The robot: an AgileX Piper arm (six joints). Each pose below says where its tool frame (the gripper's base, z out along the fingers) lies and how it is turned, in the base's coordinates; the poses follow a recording.
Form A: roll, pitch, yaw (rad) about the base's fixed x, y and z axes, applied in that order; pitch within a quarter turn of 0, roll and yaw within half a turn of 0; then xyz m.
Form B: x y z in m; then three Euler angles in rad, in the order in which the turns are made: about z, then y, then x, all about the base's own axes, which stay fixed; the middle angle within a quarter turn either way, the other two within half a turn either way. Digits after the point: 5 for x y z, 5 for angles.
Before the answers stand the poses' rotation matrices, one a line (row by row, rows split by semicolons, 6 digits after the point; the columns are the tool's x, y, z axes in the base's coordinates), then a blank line. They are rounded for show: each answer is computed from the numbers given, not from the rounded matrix.
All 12 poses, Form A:
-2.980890, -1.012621, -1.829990, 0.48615, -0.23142, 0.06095
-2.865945, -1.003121, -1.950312, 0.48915, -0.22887, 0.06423
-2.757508, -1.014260, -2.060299, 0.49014, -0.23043, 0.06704
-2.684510, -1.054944, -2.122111, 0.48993, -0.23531, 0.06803
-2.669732, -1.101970, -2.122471, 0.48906, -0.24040, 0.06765
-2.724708, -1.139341, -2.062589, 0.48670, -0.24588, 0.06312
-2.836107, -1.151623, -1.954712, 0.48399, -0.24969, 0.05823
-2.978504, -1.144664, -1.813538, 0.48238, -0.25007, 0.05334
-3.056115, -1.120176, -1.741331, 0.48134, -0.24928, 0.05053
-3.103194, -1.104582, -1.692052, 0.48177, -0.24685, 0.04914
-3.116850, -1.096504, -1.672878, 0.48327, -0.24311, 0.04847
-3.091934, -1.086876, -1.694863, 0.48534, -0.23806, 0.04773
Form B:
-0.135747 -0.988929 -0.059932; -0.511948 0.121807 -0.850337; 0.848223 -0.084749 -0.522815
-0.199192 -0.978796 -0.047768; -0.499415 0.143333 -0.854424; 0.843153 -0.146339 -0.517376
-0.248376 -0.967861 -0.039437; -0.466215 0.155130 -0.870964; 0.849090 -0.197940 -0.489761
-0.258382 -0.965481 -0.032928; -0.420191 0.143013 -0.896095; 0.869873 -0.217699 -0.442639
-0.236816 -0.971111 -0.029357; -0.384808 0.121499 -0.914965; 0.892099 -0.205381 -0.402464
-0.197474 -0.979673 -0.035270; -0.368632 0.107547 -0.923333; 0.908358 -0.169332 -0.382377
-0.152446 -0.987173 -0.047424; -0.377378 0.102492 -0.920370; 0.913426 -0.122409 -0.388162
-0.099355 -0.993339 -0.058359; -0.401234 0.093663 -0.911174; 0.910571 -0.067115 -0.407867
-0.073912 -0.994939 -0.068075; -0.429206 0.093353 -0.898369; 0.900177 -0.037182 -0.433934
-0.054372 -0.996074 -0.069863; -0.446207 0.086829 -0.890707; 0.893276 -0.017256 -0.449177
-0.046541 -0.996733 -0.066017; -0.454331 0.079979 -0.887235; 0.889616 -0.011299 -0.456569
-0.057574 -0.996528 -0.060148; -0.461677 0.079995 -0.883434; 0.885178 -0.023094 -0.464679

0.48615, -0.23142, 0.06095, 1.70721, -0.05997, 2.12205
0.48915, -0.22887, 0.06423, 1.77156, -0.04779, 2.11527
0.49014, -0.23043, 0.06704, 1.82200, -0.03945, 2.08305
0.48993, -0.23531, 0.06803, 1.83229, -0.03293, 2.02960
0.48906, -0.24040, 0.06765, 1.80999, -0.02936, 1.98519
0.48670, -0.24588, 0.06312, 1.76970, -0.03528, 1.96342
0.48399, -0.24969, 0.05823, 1.72401, -0.04744, 1.96991
0.48238, -0.25007, 0.05334, 1.67049, -0.05839, 1.99168
0.48134, -0.24928, 0.05053, 1.64495, -0.06813, 2.02077
0.48177, -0.24685, 0.04914, 1.62533, -0.06992, 2.03787
0.48327, -0.24311, 0.04847, 1.61746, -0.06606, 2.04605
0.48534, -0.23806, 0.04773, 1.62851, -0.06018, 2.05502

